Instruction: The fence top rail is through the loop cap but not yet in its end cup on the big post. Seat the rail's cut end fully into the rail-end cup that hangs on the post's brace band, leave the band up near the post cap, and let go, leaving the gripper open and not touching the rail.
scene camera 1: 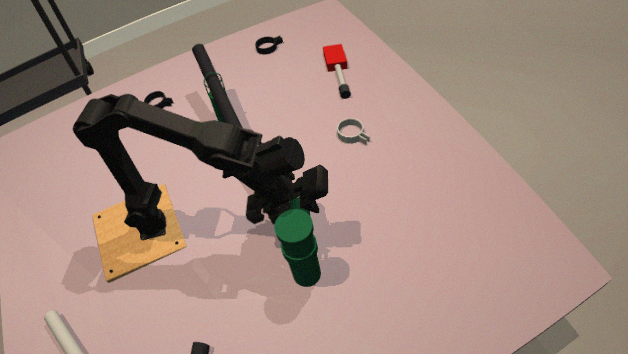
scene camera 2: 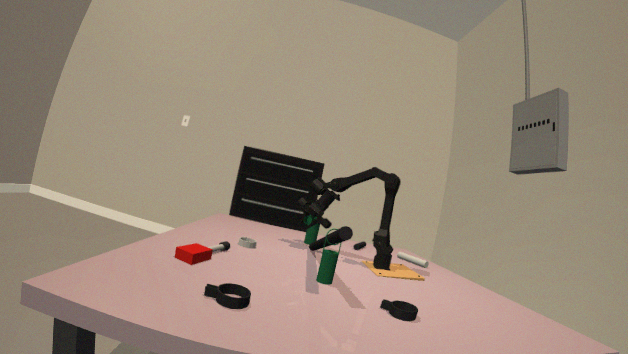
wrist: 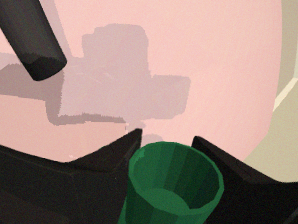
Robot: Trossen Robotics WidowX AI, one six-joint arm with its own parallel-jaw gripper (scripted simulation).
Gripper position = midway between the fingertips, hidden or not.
Note:
I see my gripper [scene camera 1: 310, 214], a dark top rail [scene camera 1: 213, 82] and a green post [scene camera 1: 294, 228].
My gripper is seen too in the wrist view [wrist: 167, 138].

